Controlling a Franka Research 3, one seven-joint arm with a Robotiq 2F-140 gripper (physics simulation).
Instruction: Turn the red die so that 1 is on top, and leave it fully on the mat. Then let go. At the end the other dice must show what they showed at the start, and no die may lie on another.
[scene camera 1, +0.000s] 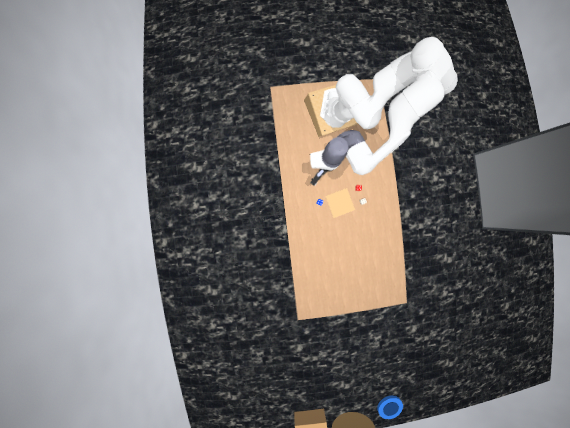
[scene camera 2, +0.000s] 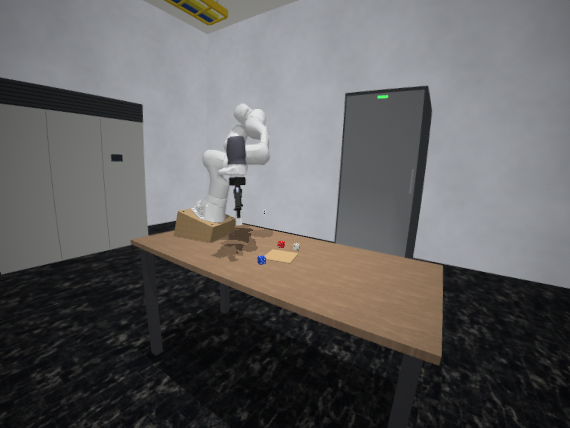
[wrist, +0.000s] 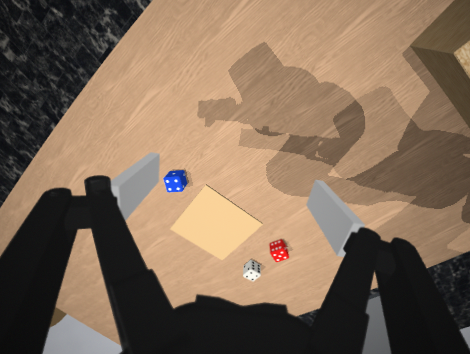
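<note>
The red die (scene camera 1: 358, 188) (scene camera 2: 281, 244) (wrist: 279, 250) lies on the table beside the mat (scene camera 1: 340, 203) (scene camera 2: 281, 256) (wrist: 216, 222), off it. In the wrist view one of its faces has six pips and the lower one appears to have five; its 1 does not show. The white die (scene camera 1: 363, 201) (scene camera 2: 296, 246) (wrist: 252, 270) lies close to the red die. The blue die (scene camera 1: 320, 202) (scene camera 2: 261, 260) (wrist: 175, 181) lies on the mat's other side, a four-pip face showing. My gripper (scene camera 1: 314, 181) (scene camera 2: 238, 221) (wrist: 236, 180) is open and empty, above the table, away from the dice.
The arm's wooden base block (scene camera 1: 314, 115) (scene camera 2: 195, 228) stands at one end of the table (scene camera 1: 350, 270) (scene camera 2: 365, 285) (wrist: 165, 85). A tall grey cabinet (scene camera 1: 525, 185) (scene camera 2: 382, 175) stands off the table. The dice are apart, none on another.
</note>
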